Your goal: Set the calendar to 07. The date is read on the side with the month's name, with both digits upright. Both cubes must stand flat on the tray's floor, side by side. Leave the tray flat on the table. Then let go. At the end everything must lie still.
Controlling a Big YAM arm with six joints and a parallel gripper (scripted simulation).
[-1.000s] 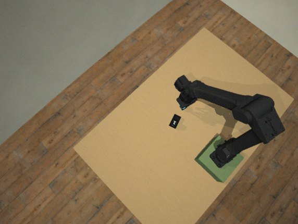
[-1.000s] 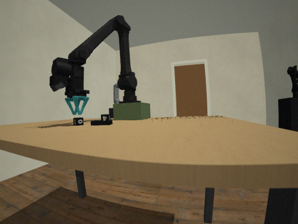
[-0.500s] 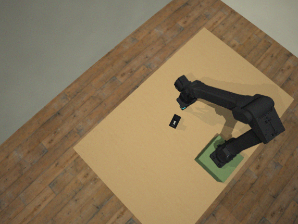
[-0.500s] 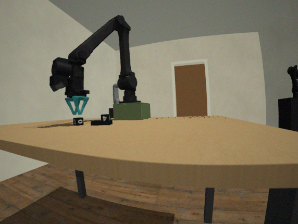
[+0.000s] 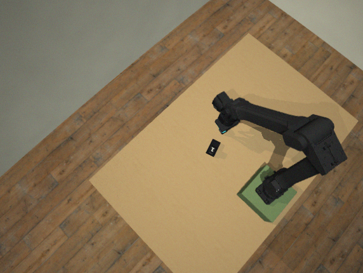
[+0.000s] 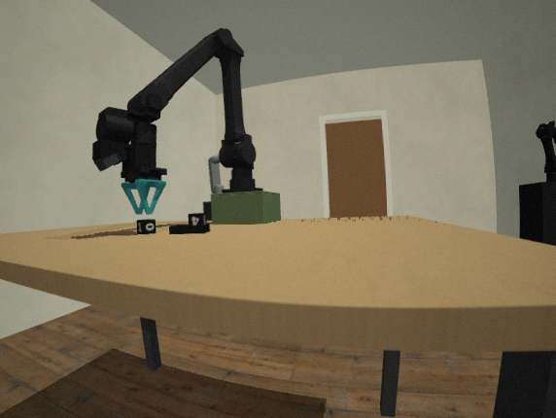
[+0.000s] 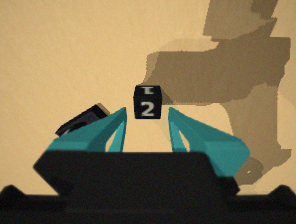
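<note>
The digit cube lies 4 cm below my hand. Round my hand: black calendar tray (5 cm behind, 10 cm to the left, 4 cm below).
</note>
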